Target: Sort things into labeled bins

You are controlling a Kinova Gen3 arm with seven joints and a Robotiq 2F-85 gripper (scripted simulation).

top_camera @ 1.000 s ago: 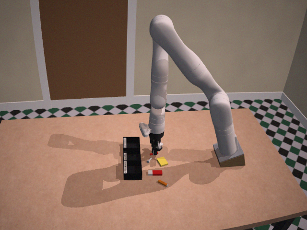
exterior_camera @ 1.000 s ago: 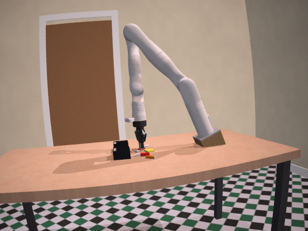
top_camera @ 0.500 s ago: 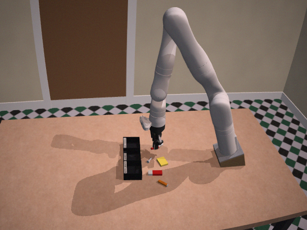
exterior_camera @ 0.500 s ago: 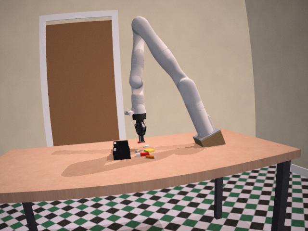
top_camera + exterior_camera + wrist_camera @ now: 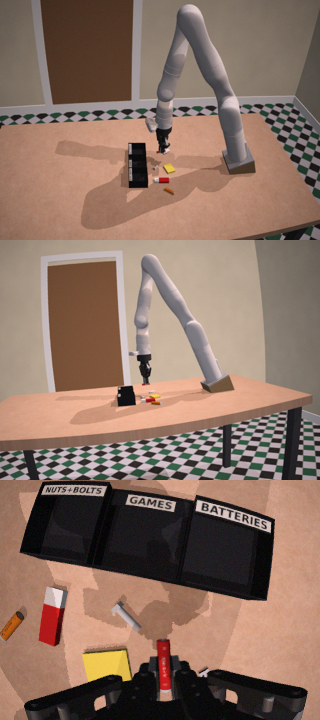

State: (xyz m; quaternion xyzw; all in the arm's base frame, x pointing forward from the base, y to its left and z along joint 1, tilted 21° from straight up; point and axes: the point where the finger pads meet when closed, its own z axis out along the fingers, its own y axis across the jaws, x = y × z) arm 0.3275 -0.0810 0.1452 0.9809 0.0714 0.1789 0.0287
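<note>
Now: hand 20 cm to the right of the orange battery and 7 cm above it. From my hand the other things lie so: bolt (7 cm below, 5 cm to the left, 3 cm ahead); red battery (2 cm below); yellow block (8 cm below, 6 cm to the left, 3 cm behind).
</note>
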